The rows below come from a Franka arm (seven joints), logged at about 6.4 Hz.
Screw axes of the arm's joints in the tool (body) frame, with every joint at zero. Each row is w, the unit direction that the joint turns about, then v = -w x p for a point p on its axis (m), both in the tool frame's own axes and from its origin. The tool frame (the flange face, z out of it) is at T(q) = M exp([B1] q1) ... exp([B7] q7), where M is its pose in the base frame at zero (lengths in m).
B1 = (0, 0, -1, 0, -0.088, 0)
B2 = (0, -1, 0, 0.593, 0, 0.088)
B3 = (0, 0, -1, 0, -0.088, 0)
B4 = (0, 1, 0, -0.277, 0, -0.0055)
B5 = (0, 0, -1, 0, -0.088, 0)
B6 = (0, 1, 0, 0.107, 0, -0.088)
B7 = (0, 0, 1, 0, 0, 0)
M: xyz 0.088 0 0.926 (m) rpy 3.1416 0 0 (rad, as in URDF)
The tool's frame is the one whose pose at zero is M.
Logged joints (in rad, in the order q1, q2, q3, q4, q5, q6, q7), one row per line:
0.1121, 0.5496, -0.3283, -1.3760, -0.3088, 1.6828, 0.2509
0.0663, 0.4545, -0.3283, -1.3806, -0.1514, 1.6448, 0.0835
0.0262, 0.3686, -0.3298, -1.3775, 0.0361, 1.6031, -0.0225
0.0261, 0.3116, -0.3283, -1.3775, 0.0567, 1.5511, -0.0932
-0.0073, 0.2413, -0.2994, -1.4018, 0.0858, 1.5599, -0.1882
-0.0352, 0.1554, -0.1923, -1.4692, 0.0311, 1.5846, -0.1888
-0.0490, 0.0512, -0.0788, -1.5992, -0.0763, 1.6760, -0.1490
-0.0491, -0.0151, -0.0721, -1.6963, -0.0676, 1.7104, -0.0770
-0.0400, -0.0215, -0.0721, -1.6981, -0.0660, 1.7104, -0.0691
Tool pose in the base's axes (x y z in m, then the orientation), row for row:
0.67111, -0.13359, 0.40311, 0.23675, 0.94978, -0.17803, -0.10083
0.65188, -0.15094, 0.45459, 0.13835, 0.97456, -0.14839, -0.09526
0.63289, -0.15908, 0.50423, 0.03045, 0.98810, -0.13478, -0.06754
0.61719, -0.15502, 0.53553, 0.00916, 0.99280, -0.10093, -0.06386
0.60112, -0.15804, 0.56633, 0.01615, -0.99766, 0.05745, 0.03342
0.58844, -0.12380, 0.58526, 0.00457, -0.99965, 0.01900, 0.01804
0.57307, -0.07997, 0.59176, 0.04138, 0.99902, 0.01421, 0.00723
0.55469, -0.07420, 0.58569, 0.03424, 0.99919, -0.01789, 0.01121
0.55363, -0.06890, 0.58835, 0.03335, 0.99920, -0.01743, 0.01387
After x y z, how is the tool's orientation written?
As a quaternion, w x y z.
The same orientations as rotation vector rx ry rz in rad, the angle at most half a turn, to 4 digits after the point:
2.6038, -0.4881, -0.2764
2.8182, -0.4291, -0.2755
3.0454, -0.4154, -0.2082
3.1009, -0.3152, -0.1995
-3.1024, 0.1787, 0.1039
-3.1314, 0.0595, 0.0565
3.0584, 0.0435, 0.0221
3.0724, -0.0550, 0.0345
3.0741, -0.0536, 0.0427

